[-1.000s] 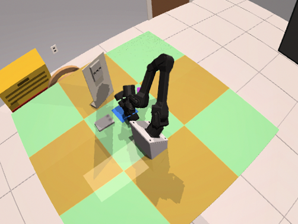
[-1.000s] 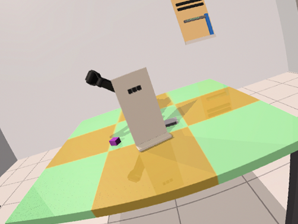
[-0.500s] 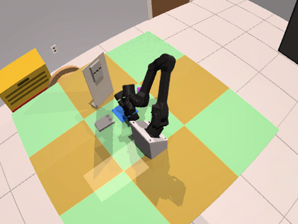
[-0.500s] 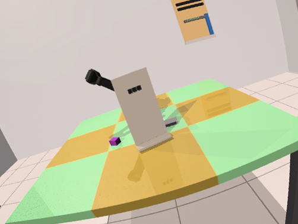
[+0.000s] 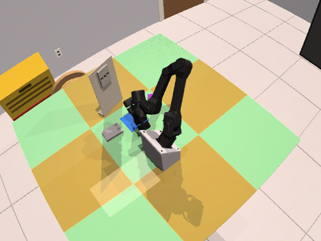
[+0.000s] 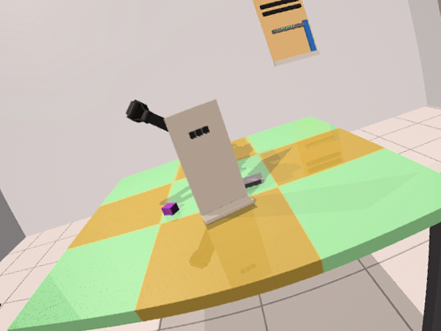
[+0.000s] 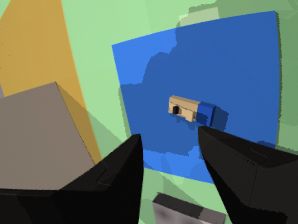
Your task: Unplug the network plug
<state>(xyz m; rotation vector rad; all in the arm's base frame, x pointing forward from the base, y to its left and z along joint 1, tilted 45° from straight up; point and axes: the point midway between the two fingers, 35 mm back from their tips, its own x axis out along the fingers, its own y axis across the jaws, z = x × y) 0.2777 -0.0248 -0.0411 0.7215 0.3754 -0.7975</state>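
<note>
Now: gripper tip 30 mm above the network plug. From my gripper tip the other things lie so: blue marked square: 40 mm below; flat grey box: 150 mm to the left, 30 mm below; purple cube: 160 mm to the right, 70 mm ahead, 20 mm below.
</note>
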